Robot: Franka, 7 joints.
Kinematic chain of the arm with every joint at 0, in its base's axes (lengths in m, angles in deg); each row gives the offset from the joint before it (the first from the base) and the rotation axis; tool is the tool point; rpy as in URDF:
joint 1: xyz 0 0 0.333 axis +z
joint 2: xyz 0 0 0 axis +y
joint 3: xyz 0 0 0.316 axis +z
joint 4: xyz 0.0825 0 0 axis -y
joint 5: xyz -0.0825 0 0.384 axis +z
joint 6: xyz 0 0 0 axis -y
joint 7: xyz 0.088 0 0 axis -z
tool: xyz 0 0 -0.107 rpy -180 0 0
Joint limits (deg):
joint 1: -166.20..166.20
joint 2: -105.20..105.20
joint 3: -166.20..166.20
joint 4: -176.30..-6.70
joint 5: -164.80..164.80
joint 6: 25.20..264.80
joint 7: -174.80..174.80
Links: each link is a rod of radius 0.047 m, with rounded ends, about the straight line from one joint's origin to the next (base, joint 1, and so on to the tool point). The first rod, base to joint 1, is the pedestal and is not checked.
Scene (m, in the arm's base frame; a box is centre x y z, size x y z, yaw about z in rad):
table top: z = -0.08
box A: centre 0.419 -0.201 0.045 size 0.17 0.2 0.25 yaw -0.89
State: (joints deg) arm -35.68 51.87 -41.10 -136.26 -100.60 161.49 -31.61
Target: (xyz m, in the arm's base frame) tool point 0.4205 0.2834 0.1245
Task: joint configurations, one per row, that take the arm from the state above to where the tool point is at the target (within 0.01 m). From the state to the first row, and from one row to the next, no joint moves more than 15 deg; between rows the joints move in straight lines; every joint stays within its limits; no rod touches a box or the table.
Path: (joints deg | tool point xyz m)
1: -33.65 49.25 -44.49 -124.49 -96.06 151.55 -44.35 | 0.0750 -0.4957 0.0754
2: -31.61 46.64 -47.88 -112.73 -91.52 141.60 -57.08 | 0.1217 -0.5923 0.1714
3: -29.58 44.02 -51.26 -100.96 -86.98 131.66 -69.82 | 0.1662 -0.6563 0.2931
4: -27.55 41.40 -54.65 -89.19 -82.44 121.71 -82.55 | 0.2030 -0.6836 0.4287
5: -25.51 38.79 -58.04 -77.43 -77.91 111.77 -95.29 | 0.2288 -0.6747 0.5659
6: -18.43 39.52 -50.22 -82.54 -81.45 120.67 -81.58 | 0.3719 -0.6273 0.4716
7: -11.34 40.26 -42.41 -87.65 -84.99 129.57 -67.88 | 0.4988 -0.5317 0.3773
8: -4.26 40.99 -34.59 -92.76 -88.54 138.47 -54.18 | 0.5929 -0.3946 0.2880
9: 2.83 41.72 -26.78 -97.87 -92.08 147.37 -40.47 | 0.6411 -0.2290 0.2086
10: 9.91 42.46 -18.96 -102.98 -95.63 156.28 -26.77 | 0.6358 -0.0524 0.1430
11: 17.00 43.19 -11.14 -108.09 -99.17 165.18 -13.07 | 0.5771 0.1157 0.0950
12: 14.01 38.87 1.11 -116.26 -98.56 169.75 -22.34 | 0.5047 0.2061 0.1005
13: 11.03 34.55 13.36 -124.42 -97.95 174.32 -31.61 | 0.4205 0.2835 0.1245

